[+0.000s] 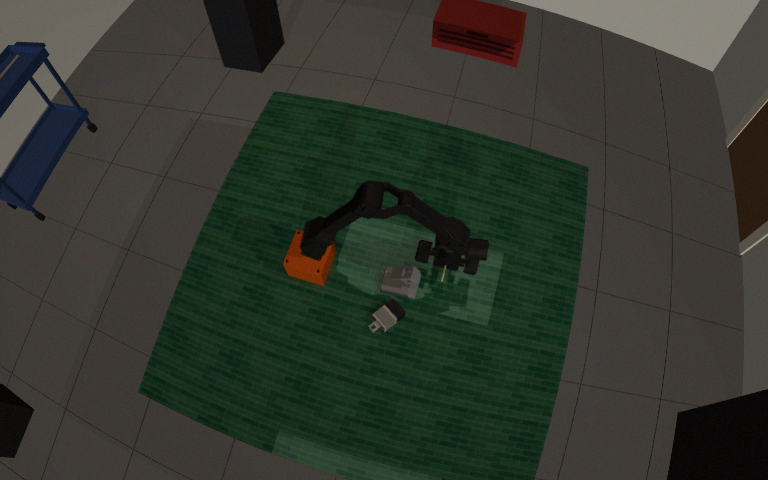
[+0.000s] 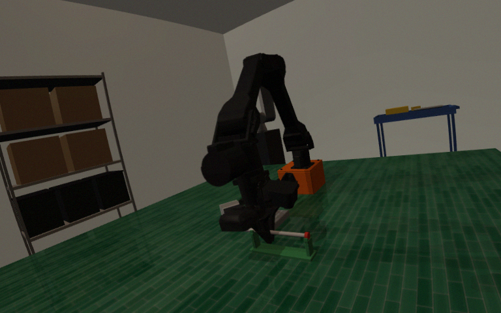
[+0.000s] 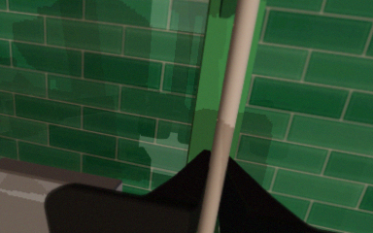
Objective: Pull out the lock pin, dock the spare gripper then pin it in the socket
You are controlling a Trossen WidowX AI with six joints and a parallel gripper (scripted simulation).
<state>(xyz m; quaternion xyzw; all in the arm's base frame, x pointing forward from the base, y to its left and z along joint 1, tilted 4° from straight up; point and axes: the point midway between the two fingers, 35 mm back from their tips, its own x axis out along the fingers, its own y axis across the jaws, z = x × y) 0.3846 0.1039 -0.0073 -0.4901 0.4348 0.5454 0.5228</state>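
Right now my gripper tip is 2 cm to the right of the green cradle. Round my gripper tip: grey mount (10 cm behind, 9 cm to the right, 3 cm above); then spare gripper (22 cm to the right, 12 cm behind).
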